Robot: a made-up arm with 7 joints. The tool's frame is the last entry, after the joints.
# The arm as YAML. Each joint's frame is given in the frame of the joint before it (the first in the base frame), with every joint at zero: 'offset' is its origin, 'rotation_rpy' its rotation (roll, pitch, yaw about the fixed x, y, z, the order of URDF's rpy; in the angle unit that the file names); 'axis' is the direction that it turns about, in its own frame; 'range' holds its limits. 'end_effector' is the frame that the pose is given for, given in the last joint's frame.
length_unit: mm
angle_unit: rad
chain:
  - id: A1
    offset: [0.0, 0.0, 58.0]
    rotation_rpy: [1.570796, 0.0, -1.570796]
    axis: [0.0, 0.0, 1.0]
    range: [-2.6, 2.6]
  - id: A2
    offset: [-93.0, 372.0, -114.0]
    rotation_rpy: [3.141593, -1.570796, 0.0]
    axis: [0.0, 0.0, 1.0]
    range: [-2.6, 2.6]
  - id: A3
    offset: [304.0, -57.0, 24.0]
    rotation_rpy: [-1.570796, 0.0, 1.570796]
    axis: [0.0, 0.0, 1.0]
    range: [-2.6, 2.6]
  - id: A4
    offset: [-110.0, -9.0, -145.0]
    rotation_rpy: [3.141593, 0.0, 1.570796]
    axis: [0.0, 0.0, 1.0]
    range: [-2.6, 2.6]
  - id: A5
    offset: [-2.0, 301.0, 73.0]
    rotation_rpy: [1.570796, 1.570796, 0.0]
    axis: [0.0, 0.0, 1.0]
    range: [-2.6, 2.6]
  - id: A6
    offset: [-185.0, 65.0, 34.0]
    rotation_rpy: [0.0, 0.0, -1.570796]
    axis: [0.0, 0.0, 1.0]
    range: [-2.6, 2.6]
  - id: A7
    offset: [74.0, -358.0, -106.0]
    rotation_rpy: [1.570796, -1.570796, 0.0]
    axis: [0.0, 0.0, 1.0]
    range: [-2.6, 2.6]
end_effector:
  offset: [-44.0, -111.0, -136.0]
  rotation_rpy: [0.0, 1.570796, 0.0]
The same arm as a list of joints. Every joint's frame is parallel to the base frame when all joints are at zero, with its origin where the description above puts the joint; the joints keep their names.
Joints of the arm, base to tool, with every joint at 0 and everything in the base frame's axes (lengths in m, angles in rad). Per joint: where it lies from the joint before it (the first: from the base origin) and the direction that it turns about. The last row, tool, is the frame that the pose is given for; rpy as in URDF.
A1: xyz 0 0 0.058 axis -1 0 0
A2: xyz 0.114 0.093 0.372 axis 0 -1 0
A3: xyz -0.304 -0.024 0.057 axis 1 0 0
A4: xyz -0.145 -0.009 0.11 axis -1 0 0
A5: xyz -0.073 -0.002 -0.301 axis 0 0 1
A6: xyz -0.185 0.065 0.034 axis 0 0 1
A7: xyz -0.358 -0.074 -0.106 axis -1 0 0
tool: xyz 0.136 -0.111 -0.044 rpy 0 0 0
Joint limits (rad, base to tool): -2.6..2.6 -2.6..2.6 -2.6..2.6 -2.6..2.6 -2.6..2.6 -2.6..2.6 -2.6..2.6

